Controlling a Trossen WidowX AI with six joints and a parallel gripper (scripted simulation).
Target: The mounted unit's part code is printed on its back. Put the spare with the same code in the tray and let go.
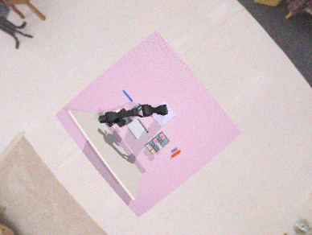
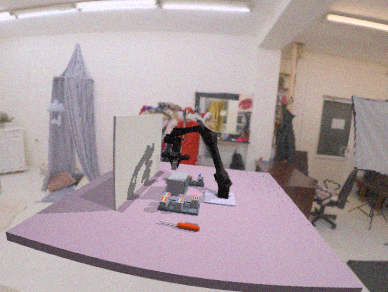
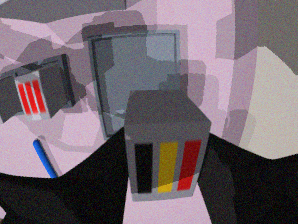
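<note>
My gripper tip is now 10 mm past the grey tray and 90 mm above it. From my gripper tip the other things lie so: grey box-shaped unit (80 mm behind, 180 mm to the left, 40 mm below); blue pen (160 mm behind, 140 mm to the right, 90 mm below); grey spare block (20 mm above).
</note>
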